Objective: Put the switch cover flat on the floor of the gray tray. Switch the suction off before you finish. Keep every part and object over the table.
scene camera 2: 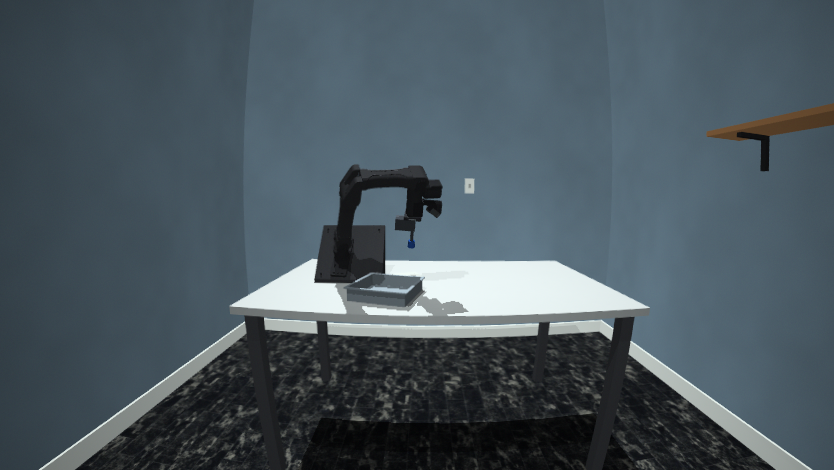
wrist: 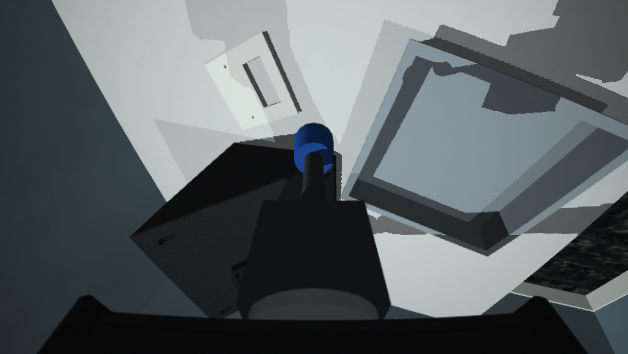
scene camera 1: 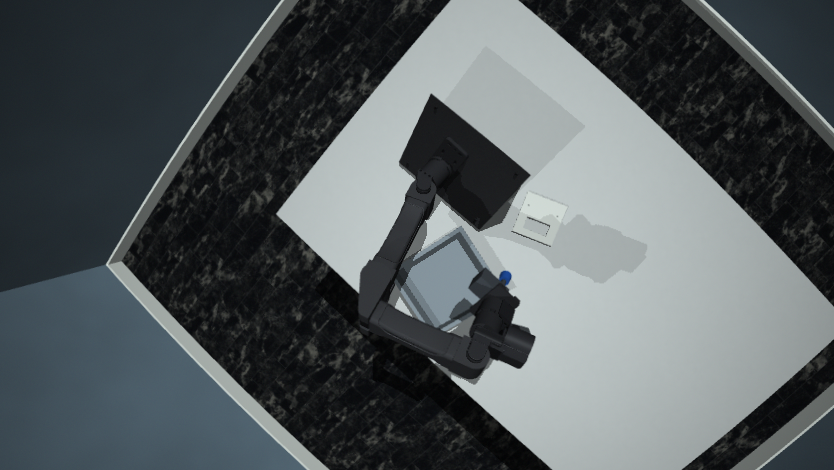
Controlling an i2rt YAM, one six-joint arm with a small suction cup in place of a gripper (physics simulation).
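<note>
The switch cover is a thin white plate with a rectangular window and small holes. It lies flat on the table, outside the tray, partly in shadow. It cannot be made out in scene camera 2. The gray tray stands upright on the table with no object on the part of its floor that shows. My gripper, a blue suction cup, carries nothing. It hangs well above the table and tray height, beside the tray's right corner as scene camera 1 shows it, apart from the cover.
The arm's tilted black mounting plate stands on the white table, close to both the cover and the tray. The arm bends out over the table edge beside the tray. A wooden shelf is on the right wall.
</note>
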